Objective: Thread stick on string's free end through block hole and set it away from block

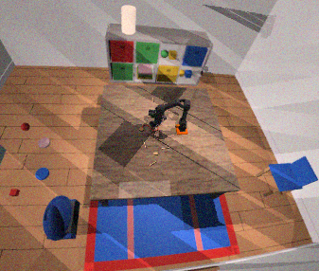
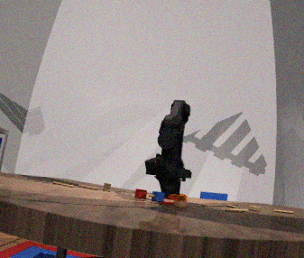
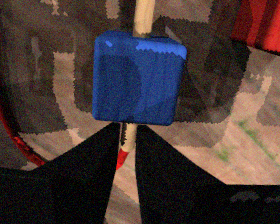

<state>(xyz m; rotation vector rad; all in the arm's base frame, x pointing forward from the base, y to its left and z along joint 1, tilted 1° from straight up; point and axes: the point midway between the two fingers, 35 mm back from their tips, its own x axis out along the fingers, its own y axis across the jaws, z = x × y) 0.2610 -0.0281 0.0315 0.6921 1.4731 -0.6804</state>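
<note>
The thin pale wooden stick is 10 mm to the right of my gripper tip and 10 mm ahead of it. Also, from my gripper tip: tan wooden cylinder: 230 mm to the right, 110 mm behind; then blue block: 20 mm to the right, 20 mm ahead; then red block: 80 mm to the right, 10 mm behind.
</note>
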